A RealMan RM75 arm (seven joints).
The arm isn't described. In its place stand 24 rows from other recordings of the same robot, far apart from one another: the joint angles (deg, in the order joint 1, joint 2, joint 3, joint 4, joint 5, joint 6, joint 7), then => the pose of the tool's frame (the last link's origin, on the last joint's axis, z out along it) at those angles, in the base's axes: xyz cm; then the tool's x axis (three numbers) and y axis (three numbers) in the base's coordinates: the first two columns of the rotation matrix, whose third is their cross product.
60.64 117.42 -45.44 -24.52 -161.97 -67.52 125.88 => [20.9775 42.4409 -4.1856 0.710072 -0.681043 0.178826 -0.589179 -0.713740 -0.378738]
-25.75 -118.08 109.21 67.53 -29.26 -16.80 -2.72 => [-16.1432 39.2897 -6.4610 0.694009 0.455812 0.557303 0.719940 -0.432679 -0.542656]
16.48 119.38 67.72 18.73 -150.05 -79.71 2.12 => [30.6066 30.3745 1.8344 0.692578 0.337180 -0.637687 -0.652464 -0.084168 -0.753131]
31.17 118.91 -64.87 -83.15 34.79 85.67 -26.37 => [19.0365 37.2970 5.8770 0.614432 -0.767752 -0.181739 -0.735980 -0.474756 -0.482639]
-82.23 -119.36 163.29 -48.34 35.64 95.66 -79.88 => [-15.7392 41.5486 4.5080 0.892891 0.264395 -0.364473 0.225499 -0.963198 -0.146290]
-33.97 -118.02 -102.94 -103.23 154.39 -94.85 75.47 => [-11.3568 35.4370 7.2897 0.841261 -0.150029 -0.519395 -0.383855 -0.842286 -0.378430]
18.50 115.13 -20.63 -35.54 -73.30 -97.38 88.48 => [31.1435 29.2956 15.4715 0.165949 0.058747 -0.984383 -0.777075 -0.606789 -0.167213]
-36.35 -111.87 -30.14 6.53 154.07 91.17 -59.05 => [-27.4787 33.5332 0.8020 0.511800 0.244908 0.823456 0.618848 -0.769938 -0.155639]
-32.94 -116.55 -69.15 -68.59 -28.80 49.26 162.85 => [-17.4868 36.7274 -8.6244 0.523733 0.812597 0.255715 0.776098 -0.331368 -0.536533]
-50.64 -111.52 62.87 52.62 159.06 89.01 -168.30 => [-21.0629 41.6176 5.4470 0.277312 0.960741 0.008672 0.776386 -0.218764 -0.591073]
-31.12 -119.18 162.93 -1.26 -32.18 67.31 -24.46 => [-30.6643 30.0679 -8.5778 0.878359 0.102479 0.466886 0.366602 -0.771214 -0.520416]
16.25 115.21 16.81 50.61 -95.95 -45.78 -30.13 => [25.4403 25.0813 -13.5735 0.742882 -0.292875 -0.601955 -0.667629 -0.389918 -0.634220]
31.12 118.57 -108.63 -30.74 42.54 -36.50 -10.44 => [25.4645 41.9692 -1.4137 0.750050 -0.036558 -0.660370 -0.659632 -0.113916 -0.742906]
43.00 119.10 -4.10 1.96 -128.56 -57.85 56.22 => [25.1473 35.6139 -10.2748 0.672058 -0.442488 -0.593753 -0.674385 -0.696915 -0.243956]
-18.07 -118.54 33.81 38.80 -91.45 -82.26 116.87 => [-31.8416 31.4337 7.1102 0.693395 0.050445 0.718790 0.592658 -0.607299 -0.529099]
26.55 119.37 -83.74 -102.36 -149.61 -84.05 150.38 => [12.3391 34.4024 3.9996 0.885526 -0.464513 0.008446 -0.371396 -0.718700 -0.587822]
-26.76 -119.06 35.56 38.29 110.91 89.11 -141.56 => [-27.9780 32.3008 1.6239 -0.152517 0.883879 0.442150 0.894519 -0.066761 0.442018]
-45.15 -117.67 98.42 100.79 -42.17 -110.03 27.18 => [-5.0307 27.9433 -1.2626 0.870699 0.142305 -0.470778 0.093508 -0.987664 -0.125605]
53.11 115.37 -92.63 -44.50 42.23 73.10 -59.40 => [17.0549 39.2834 -6.4681 0.866291 -0.189496 0.462202 -0.120983 -0.977299 -0.173924]
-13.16 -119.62 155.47 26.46 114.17 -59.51 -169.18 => [-31.9865 25.3726 -9.4946 0.763848 0.156854 0.626046 0.643974 -0.249597 -0.723186]
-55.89 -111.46 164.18 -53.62 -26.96 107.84 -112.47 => [-21.6113 39.6005 14.5321 0.466051 0.583001 0.665512 0.801232 -0.597148 -0.037981]
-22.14 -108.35 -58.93 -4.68 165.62 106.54 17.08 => [-29.5855 27.5466 6.6147 0.683392 -0.719081 0.126087 -0.012769 -0.184457 -0.982758]
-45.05 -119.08 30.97 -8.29 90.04 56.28 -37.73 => [-24.4278 35.9560 -10.8618 0.740667 0.301354 0.600498 0.597653 -0.703847 -0.383939]
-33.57 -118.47 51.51 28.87 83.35 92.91 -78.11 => [-19.7185 34.3195 0.0919 0.533592 0.258735 0.805193 0.413970 -0.910110 0.018115]
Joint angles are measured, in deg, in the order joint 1, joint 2, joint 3, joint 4, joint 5, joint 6, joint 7. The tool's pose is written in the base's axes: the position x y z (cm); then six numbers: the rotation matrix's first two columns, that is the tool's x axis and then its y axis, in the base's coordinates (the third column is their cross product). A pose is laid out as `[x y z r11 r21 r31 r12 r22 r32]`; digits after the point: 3 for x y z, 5 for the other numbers.
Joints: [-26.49, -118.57, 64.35, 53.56, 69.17, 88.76, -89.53]
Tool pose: [-14.669 34.149 4.744 0.50804 0.12744 0.85185 0.30581 -0.95125 -0.04007]
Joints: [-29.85, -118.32, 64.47, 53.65, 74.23, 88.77, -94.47]
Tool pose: [-13.372 34.827 3.794 0.56635 0.19621 0.80047 0.29525 -0.95509 0.02521]
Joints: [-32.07, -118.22, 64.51, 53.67, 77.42, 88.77, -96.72]
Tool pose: [-12.525 35.249 3.208 0.60688 0.22039 0.76362 0.28412 -0.95746 0.05052]
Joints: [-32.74, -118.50, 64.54, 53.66, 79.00, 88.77, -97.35]
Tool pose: [-12.281 35.291 2.751 0.62379 0.23035 0.74688 0.28149 -0.95767 0.06026]
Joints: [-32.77, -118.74, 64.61, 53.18, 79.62, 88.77, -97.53]
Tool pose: [-12.425 35.217 2.379 0.62646 0.24449 0.74012 0.28935 -0.95463 0.07044]
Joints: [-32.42, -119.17, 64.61, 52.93, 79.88, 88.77, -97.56]
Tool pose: [-12.619 35.041 2.052 0.62211 0.25656 0.73970 0.29864 -0.95111 0.07872]
